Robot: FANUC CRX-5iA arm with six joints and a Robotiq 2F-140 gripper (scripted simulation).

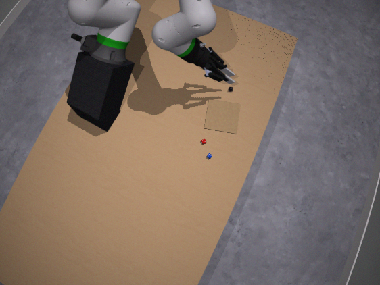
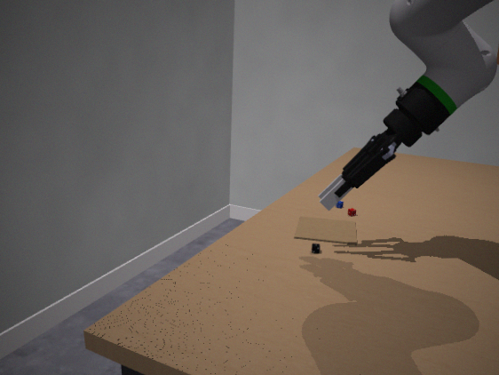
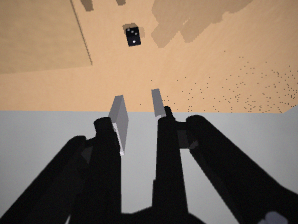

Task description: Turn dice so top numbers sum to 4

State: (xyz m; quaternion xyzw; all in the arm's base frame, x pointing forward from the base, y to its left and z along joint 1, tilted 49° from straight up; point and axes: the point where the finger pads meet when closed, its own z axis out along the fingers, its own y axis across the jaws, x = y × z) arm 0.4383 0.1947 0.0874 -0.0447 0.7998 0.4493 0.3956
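Now: hand 30 mm short of the black die, 10 mm to the right of it and 130 mm above it. From my hand the other things lie so: red die: 30 mm ahead, 260 mm to the right, 130 mm below; blue die: 80 mm ahead, 300 mm to the right, 130 mm below; tan mat: 50 mm ahead, 120 mm to the right, 130 mm below.
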